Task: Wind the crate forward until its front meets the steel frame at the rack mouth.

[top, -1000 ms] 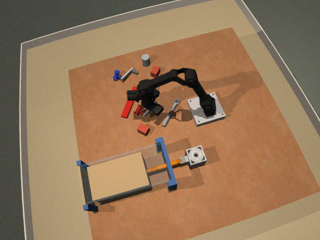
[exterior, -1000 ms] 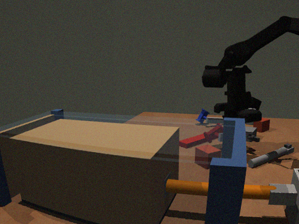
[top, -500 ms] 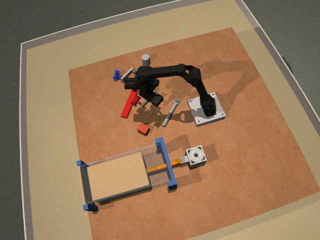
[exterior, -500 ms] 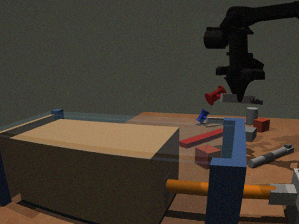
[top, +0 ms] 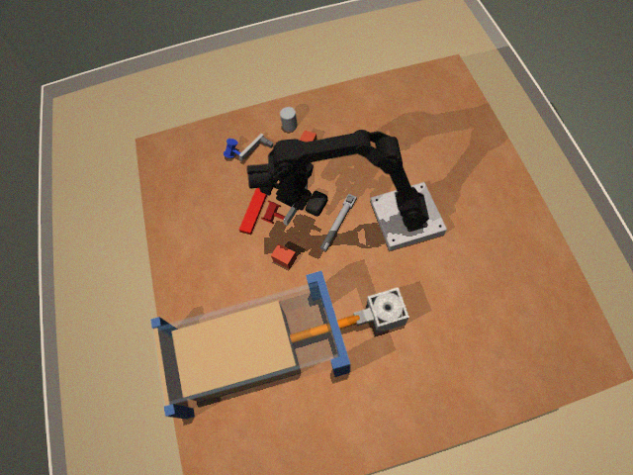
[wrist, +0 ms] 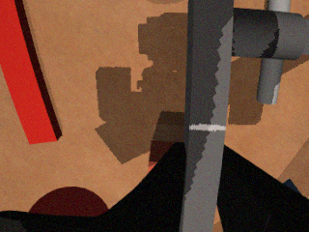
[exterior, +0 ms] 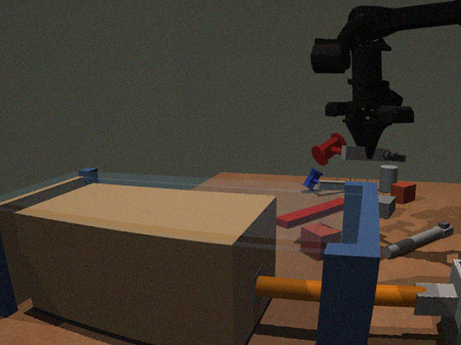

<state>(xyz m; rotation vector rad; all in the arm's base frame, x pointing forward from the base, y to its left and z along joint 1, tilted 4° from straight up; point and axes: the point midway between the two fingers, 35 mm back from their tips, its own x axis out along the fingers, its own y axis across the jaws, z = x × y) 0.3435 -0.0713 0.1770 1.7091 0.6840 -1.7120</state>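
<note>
My gripper tip is now 1 cm short of the winch handle and 1 cm below it. Also, from my gripper tip: red knob: 6 cm ahead, 1 cm to the left, 1 cm above; long red bar: 11 cm ahead, 14 cm to the right, 15 cm below; grey block: 4 cm behind, 19 cm to the right, 14 cm below.
</note>
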